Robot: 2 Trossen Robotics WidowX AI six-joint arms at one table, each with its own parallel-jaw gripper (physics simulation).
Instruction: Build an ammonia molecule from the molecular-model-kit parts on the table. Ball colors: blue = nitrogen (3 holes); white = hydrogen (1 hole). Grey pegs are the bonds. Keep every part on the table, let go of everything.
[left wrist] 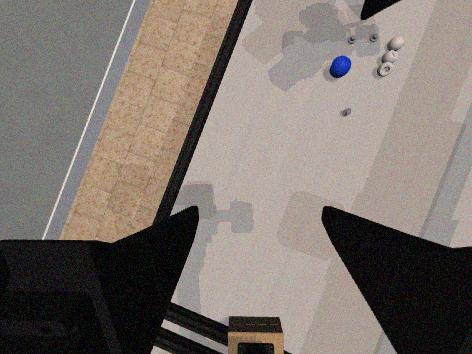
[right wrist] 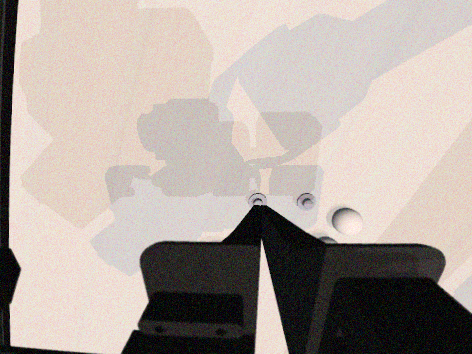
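Note:
The blue ball (left wrist: 340, 66) rests on the table, apart from the others. Three white balls (left wrist: 396, 43) (right wrist: 347, 221) lie close together in a short row; the lowest one shows its hole. Two grey pegs (left wrist: 351, 39) (right wrist: 306, 201) stand upright side by side, and a third grey peg (left wrist: 346, 112) is apart, past the blue ball. My right gripper (right wrist: 259, 211) is shut and empty, its tips overlapping the near side of one peg in the right wrist view; its fingers hide the blue ball there. My left gripper (left wrist: 259, 212) is open and empty, well away from the parts.
A black rail (left wrist: 204, 107) runs along the table edge, with tan tiled floor (left wrist: 135, 120) beyond it. A wooden-toned block with a dark top (left wrist: 255, 324) and black bars show at the bottom of the left wrist view. Arm shadows cross the table.

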